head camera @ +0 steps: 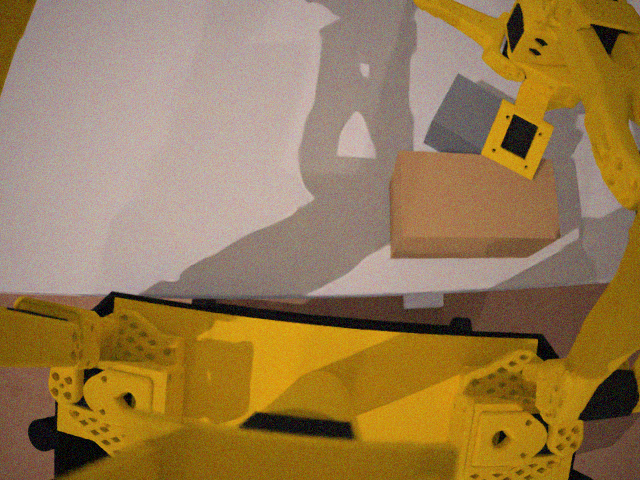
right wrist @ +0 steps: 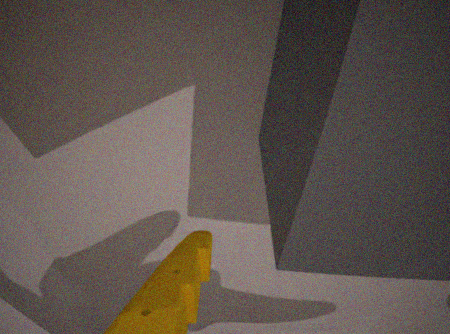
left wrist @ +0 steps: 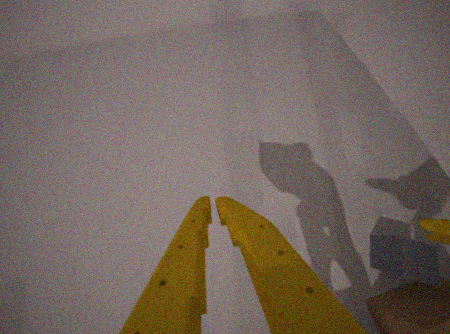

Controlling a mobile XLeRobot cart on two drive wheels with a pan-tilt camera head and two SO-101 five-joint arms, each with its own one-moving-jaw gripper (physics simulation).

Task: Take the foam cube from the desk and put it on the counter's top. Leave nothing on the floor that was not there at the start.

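The blue-grey foam cube point(head camera: 462, 113) point(left wrist: 400, 252) point(right wrist: 385, 150) rests on the white desk point(head camera: 155, 155) point(left wrist: 100, 150) point(right wrist: 235, 250), just behind the brown box, partly hidden by the right wrist's camera mount in the head view. My right gripper point(head camera: 460, 24) point(right wrist: 206, 237) is fully open: one notched jaw shows in its wrist view, left of the cube and apart from it. Yellow jaw parts also show at the right edge of the left wrist view. My left gripper point(left wrist: 213, 200) is shut and empty, with its tips together over the desk. The counter does not show.
A brown box point(head camera: 470, 201) point(left wrist: 415, 310) stands on the desk in front of the cube, near the desk's front edge. The right wrist's square camera mount point(head camera: 540, 139) hangs over the box's back right corner. The yellow cart top point(head camera: 289, 341) lies along the desk's front edge.
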